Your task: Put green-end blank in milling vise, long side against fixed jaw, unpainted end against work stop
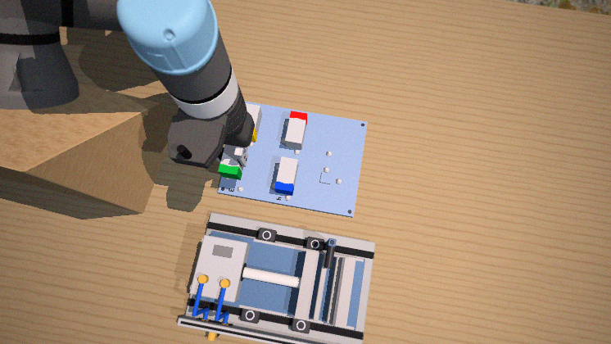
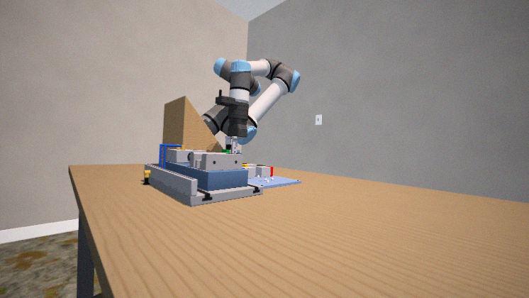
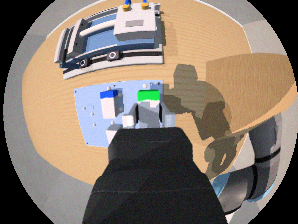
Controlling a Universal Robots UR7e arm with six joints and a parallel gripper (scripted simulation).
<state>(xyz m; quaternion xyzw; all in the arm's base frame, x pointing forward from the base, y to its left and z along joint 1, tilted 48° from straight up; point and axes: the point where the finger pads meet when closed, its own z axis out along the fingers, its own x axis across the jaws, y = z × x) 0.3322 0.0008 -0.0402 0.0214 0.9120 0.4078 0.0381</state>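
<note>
The fixed jaw lies 210 mm ahead of my hand, 180 mm to the right of it and 20 mm below it. From my hand the other things lie so: yellow-ended blank 90 mm to the left, 80 mm below; blue-ended blank 90 mm ahead, 80 mm below; green-ended blank 20 mm below.
</note>
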